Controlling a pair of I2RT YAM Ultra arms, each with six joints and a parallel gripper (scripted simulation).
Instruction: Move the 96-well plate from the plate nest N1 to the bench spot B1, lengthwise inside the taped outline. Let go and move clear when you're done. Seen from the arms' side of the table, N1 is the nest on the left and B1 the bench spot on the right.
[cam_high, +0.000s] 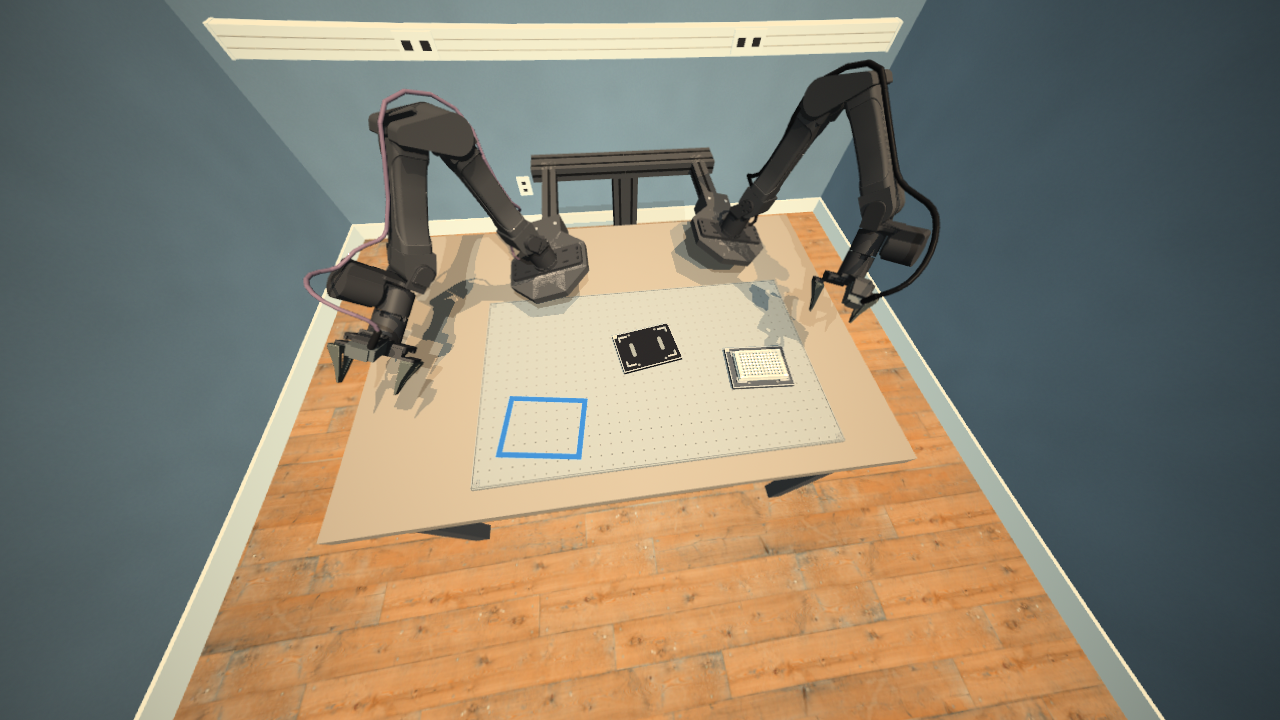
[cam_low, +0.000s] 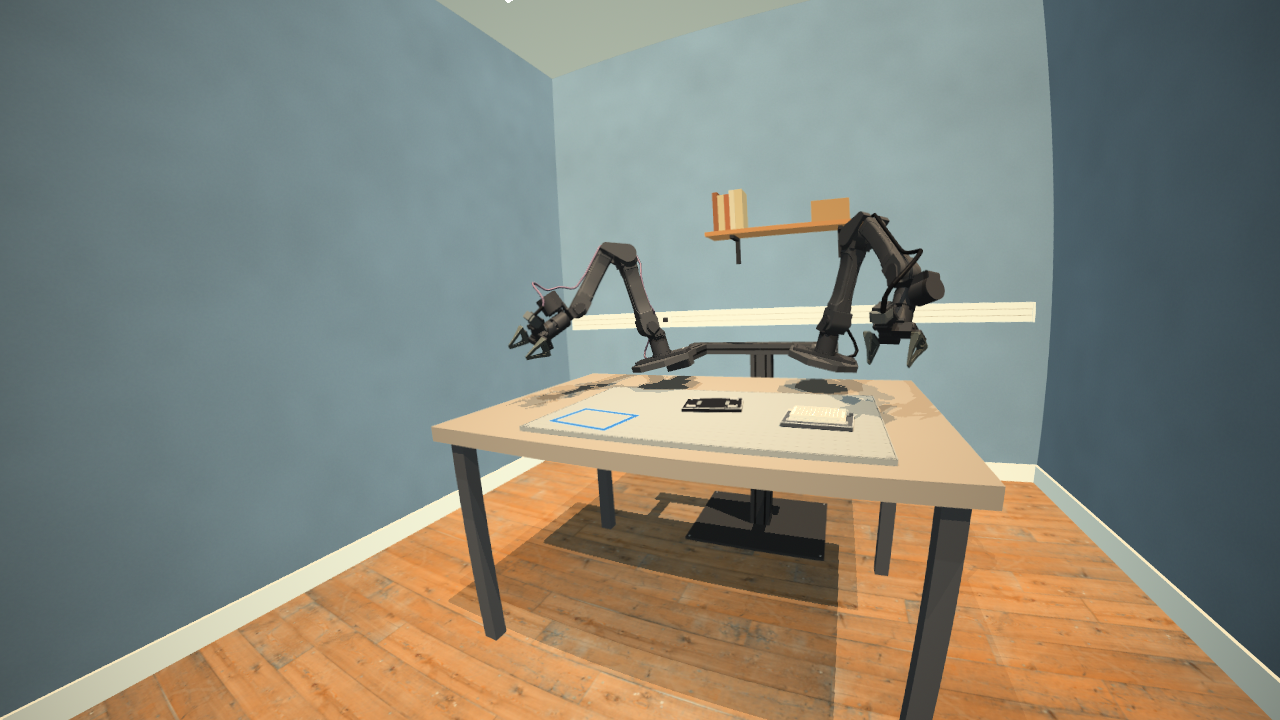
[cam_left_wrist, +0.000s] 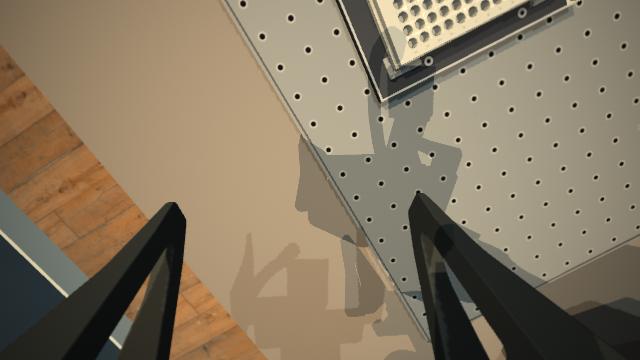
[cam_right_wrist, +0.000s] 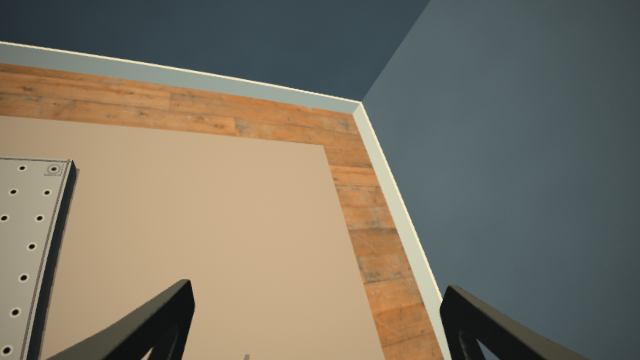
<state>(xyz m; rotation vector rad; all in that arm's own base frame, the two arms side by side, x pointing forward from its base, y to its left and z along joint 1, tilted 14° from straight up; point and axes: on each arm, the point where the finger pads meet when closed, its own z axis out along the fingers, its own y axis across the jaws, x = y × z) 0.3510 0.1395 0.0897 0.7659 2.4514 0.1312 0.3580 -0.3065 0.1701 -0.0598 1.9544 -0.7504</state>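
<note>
Right now the 96-well plate is 40 mm ahead of my left hand, 170 mm to the right of it and 120 mm below it. From my left hand the other things lie so: black plate nest 100 mm behind, 440 mm to the right, 130 mm below.
</note>
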